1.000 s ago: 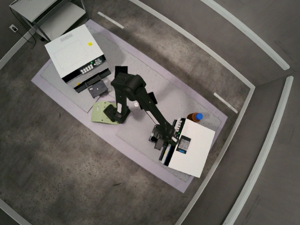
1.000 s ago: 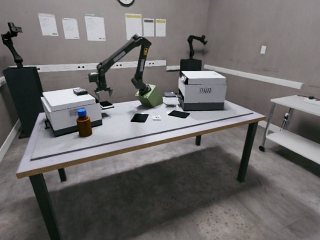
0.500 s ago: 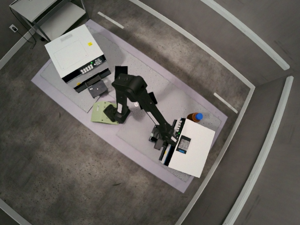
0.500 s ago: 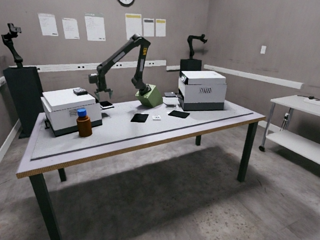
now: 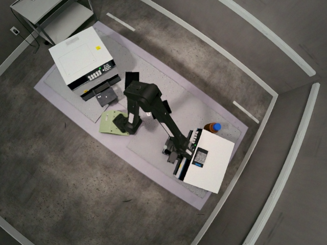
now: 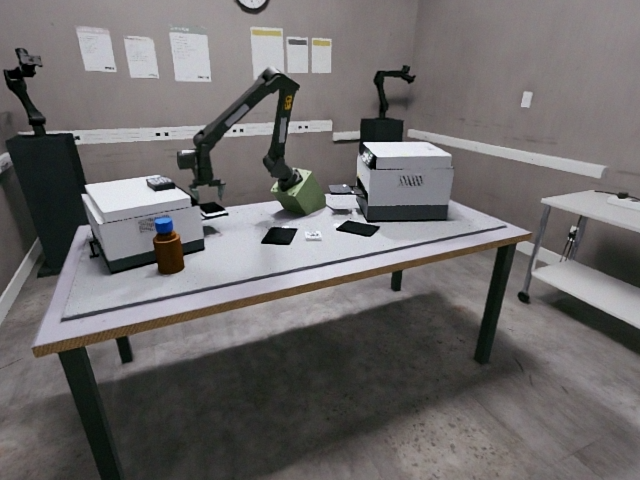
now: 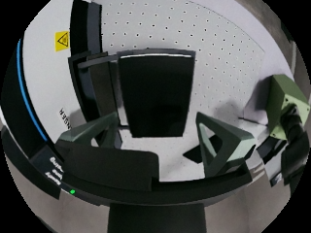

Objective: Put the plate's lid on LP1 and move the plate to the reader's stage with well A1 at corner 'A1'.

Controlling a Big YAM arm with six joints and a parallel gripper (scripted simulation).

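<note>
Right now the white well plate is 40 mm below my hand. From my hand the other things lie so: black pad (200 mm ahead, 250 mm to the left, 130 mm below); white label (170 mm ahead, 530 mm to the left, 130 mm below); brown capped bottle (320 mm ahead, 180 mm to the right, 20 mm below).
</note>
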